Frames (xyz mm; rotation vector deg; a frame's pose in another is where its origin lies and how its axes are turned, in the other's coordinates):
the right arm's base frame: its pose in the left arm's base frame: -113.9 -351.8 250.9 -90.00 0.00 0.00
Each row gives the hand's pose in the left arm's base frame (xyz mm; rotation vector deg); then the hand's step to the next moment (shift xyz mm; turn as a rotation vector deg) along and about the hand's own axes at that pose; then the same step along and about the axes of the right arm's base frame.
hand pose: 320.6 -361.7 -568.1 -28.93 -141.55 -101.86
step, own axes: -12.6 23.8 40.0 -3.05 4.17 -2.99
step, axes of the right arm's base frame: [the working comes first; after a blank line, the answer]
step, axes of the left arm's base frame: 24.6 41.1 5.4 3.68 -2.30 4.10

24.6 -5.4 41.1 3.68 -4.10 -2.30
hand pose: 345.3 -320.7 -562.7 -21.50 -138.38 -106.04
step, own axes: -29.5 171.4 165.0 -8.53 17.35 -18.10
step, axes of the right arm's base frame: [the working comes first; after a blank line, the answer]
step, axes of the left arm's base frame: 83.9 195.4 110.6 10.79 -14.41 19.43

83.9 -110.6 195.4 10.79 -19.43 -14.41
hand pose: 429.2 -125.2 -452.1 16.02 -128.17 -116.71
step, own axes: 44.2 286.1 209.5 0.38 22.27 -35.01
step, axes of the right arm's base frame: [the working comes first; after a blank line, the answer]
step, axes of the left arm's base frame: -103.8 220.0 261.8 5.12 -32.29 25.56

-103.8 -261.8 220.0 5.12 -25.56 -32.29
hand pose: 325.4 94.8 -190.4 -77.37 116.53 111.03
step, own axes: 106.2 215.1 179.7 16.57 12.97 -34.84
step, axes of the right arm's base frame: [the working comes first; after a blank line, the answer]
step, axes of the left arm's base frame: -285.1 57.4 72.5 0.33 -39.67 9.09

-285.1 -72.5 57.4 0.33 -9.09 -39.67
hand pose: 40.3 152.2 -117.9 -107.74 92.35 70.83
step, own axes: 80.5 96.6 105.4 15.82 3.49 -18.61
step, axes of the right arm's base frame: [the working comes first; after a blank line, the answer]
step, axes of the left arm's base frame: -132.1 4.0 -97.2 3.08 -24.43 -1.58

-132.1 97.2 4.0 3.08 1.58 -24.43
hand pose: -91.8 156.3 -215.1 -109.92 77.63 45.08
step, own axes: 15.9 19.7 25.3 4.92 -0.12 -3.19
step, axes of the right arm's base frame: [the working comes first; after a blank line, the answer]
step, axes of the left arm's base frame: -16.8 6.0 -31.0 1.84 -5.25 -1.87

-16.8 31.0 6.0 1.84 1.87 -5.25
